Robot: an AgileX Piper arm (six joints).
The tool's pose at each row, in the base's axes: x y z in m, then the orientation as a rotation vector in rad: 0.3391 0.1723 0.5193 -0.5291 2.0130 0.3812; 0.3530 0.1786 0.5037 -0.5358 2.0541 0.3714; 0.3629 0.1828 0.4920 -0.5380 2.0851 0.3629; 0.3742 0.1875 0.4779 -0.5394 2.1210 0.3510; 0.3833 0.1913 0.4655 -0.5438 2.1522 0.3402; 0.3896 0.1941 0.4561 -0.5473 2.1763 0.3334; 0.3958 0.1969 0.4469 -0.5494 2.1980 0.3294; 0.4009 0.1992 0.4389 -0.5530 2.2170 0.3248; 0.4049 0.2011 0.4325 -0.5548 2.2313 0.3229
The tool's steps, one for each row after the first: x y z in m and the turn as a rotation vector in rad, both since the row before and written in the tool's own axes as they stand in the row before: 0.0066 -0.0025 0.0207 0.0034 0.0414 0.0031; 0.0046 -0.0020 0.0151 0.0044 0.0305 0.0038; 0.0054 -0.0024 0.0177 0.0068 0.0352 0.0044; 0.0047 -0.0019 0.0150 0.0048 0.0315 0.0015; 0.0035 -0.0011 0.0111 0.0025 0.0243 0.0017; 0.0032 -0.0011 0.0109 0.0010 0.0214 0.0030; 0.0027 -0.0009 0.0093 0.0010 0.0193 0.0011; 0.0021 -0.0006 0.0075 -0.0001 0.0142 0.0019
